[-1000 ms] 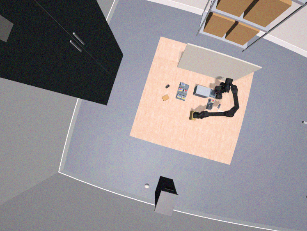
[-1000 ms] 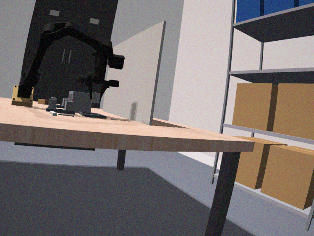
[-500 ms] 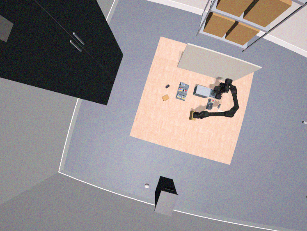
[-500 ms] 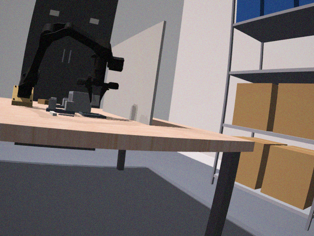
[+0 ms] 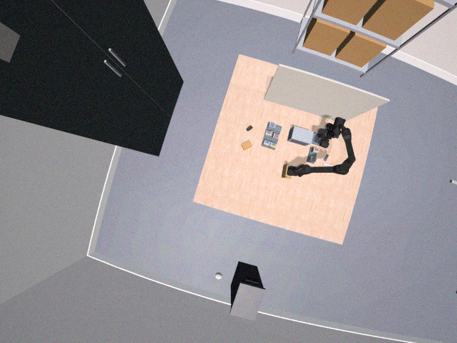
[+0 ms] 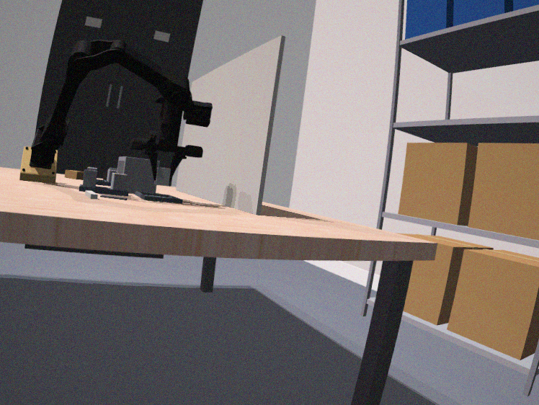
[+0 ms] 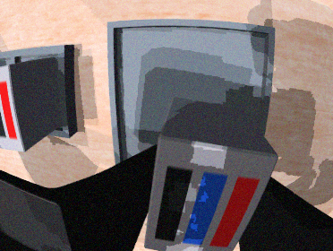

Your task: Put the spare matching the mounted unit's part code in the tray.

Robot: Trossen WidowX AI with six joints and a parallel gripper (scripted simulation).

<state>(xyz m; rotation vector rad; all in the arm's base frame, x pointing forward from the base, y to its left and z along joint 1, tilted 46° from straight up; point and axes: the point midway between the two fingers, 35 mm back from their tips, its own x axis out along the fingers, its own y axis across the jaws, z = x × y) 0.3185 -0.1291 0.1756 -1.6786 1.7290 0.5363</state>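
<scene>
The flat dark tray is 40 mm below my gripper tip and 10 mm behind it. Also, from my gripper tip: grey mounted unit (190 mm to the left, 30 mm behind); then tall beige panel (210 mm ahead, 180 mm above, 170 mm to the left); then grey spare block (20 mm above).
</scene>
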